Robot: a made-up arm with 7 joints.
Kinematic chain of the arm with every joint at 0, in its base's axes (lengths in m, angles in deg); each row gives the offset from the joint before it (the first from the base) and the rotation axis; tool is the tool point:
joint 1: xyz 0 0.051 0 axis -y
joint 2: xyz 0 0.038 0 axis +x
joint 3: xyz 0 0 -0.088 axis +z
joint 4: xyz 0 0 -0.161 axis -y
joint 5: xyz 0 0 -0.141 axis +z
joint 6: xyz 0 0 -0.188 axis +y
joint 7: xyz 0 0 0 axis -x
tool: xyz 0 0 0
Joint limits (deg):
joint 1: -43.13..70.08
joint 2: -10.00..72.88
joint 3: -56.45..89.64
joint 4: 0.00..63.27
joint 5: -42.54..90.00
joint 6: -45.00..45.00
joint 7: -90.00..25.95
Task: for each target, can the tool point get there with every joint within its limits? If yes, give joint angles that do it. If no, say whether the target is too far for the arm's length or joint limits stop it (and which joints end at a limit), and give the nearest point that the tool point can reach.
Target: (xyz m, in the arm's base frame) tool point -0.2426 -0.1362 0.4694
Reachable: no: joint limits stop it (at a limit: joint 1, joint 2, joint 4) | nearest point 0.0153 0.5244 0.2327 | short by 0.748 m
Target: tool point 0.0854 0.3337 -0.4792
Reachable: yes | joints 1.99 5.50 70.81 39.44 29.81 -30.39 9.25
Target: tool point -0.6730 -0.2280 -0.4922
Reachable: no: too far | nearest point -0.3732 -0.0358 -0.4226 | short by 0.363 m
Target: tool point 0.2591 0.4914 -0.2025
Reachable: yes | joints 36.35 23.16 70.13 52.47 21.36 -20.80 1.08
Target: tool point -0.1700 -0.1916 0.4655
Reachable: no: joint limits stop it (at a limit: joint 1, joint 2, joint 4) | nearest point 0.4114 -0.1703 0.0863 | short by 0.694 m
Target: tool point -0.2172 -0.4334 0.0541
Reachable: no: joint limits stop it (at a limit: joint 1, joint 2, joint 3, joint 4) | nearest point -0.1197 -0.2211 -0.3653 | short by 0.480 m
